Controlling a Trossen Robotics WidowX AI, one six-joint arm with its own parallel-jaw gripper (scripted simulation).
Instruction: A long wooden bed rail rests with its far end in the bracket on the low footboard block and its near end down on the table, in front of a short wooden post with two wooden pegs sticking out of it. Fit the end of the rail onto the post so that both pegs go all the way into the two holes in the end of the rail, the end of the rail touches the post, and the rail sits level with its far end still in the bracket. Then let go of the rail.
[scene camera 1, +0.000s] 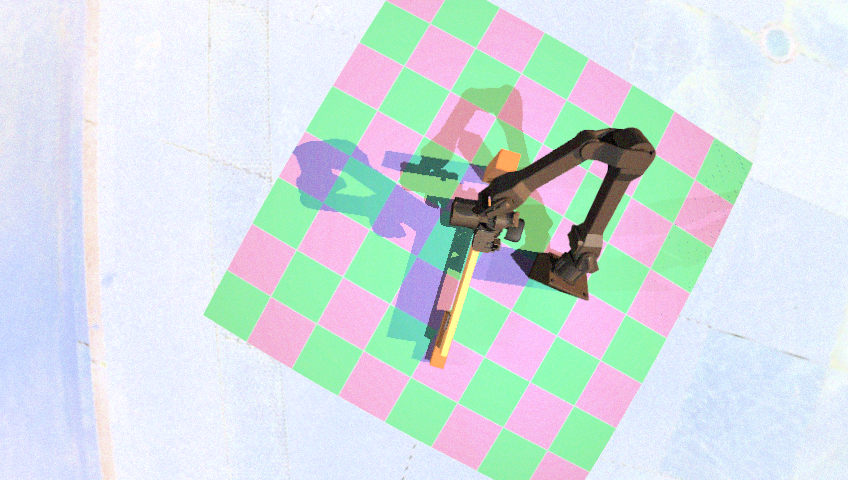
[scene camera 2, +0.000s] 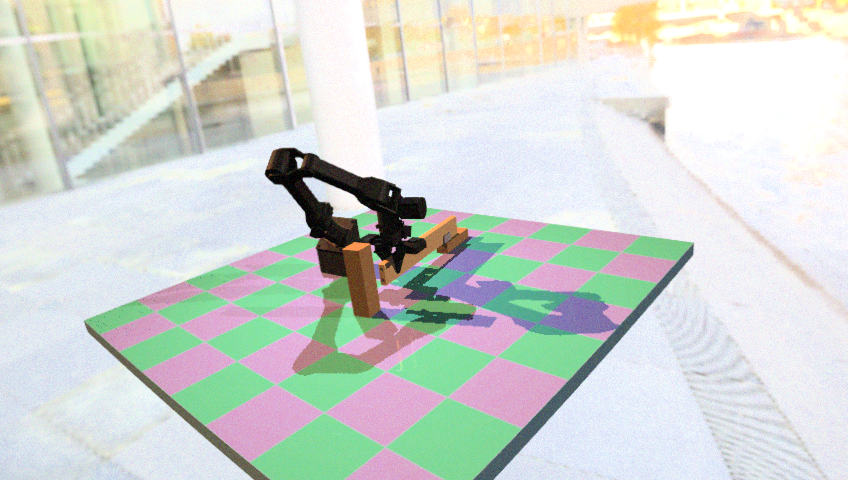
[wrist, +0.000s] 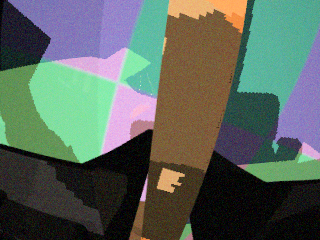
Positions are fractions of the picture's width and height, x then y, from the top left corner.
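Through scene camera 2 I see my gripper (scene camera 2: 0.47, 0.57) and a wooden rail (scene camera 2: 0.51, 0.49). Scene camera 1 gives me my gripper (scene camera 1: 0.57, 0.47) again. The wrist view takes in the rail (wrist: 0.63, 0.22) and, with it, my gripper (wrist: 0.53, 0.58).
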